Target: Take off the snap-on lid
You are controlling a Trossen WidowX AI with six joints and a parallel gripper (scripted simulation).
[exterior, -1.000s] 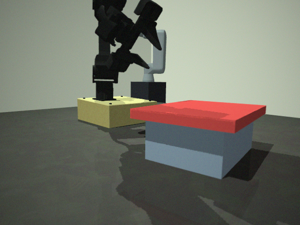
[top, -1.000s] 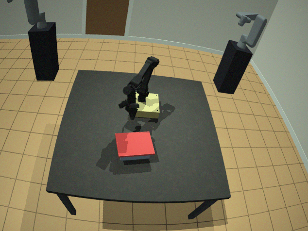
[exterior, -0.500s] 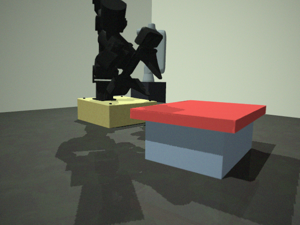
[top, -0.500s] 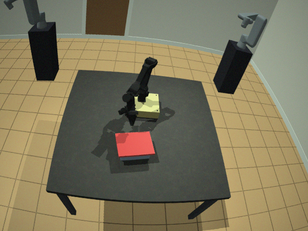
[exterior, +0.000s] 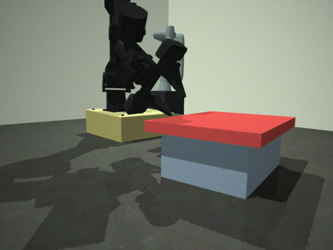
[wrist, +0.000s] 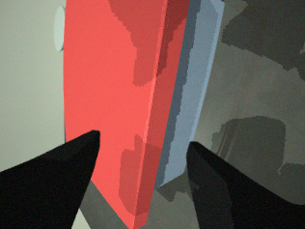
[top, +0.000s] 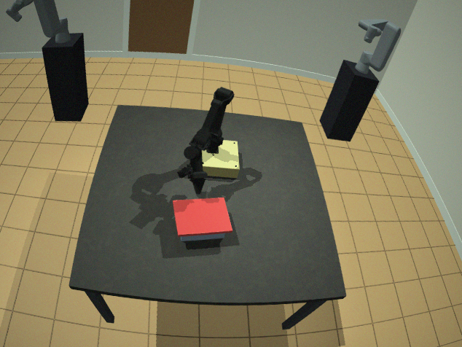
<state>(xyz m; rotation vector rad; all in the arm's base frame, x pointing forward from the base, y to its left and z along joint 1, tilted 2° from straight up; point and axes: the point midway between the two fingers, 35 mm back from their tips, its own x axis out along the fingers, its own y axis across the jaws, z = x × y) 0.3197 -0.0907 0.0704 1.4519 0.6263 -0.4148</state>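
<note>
Now: the lid 110 mm ahead of my gripper tip, 20 mm to the left of it and 20 mm below it. The rest, counted from my gripper tip: storage box 110 mm ahead, 70 mm below, 20 mm to the left.
</note>
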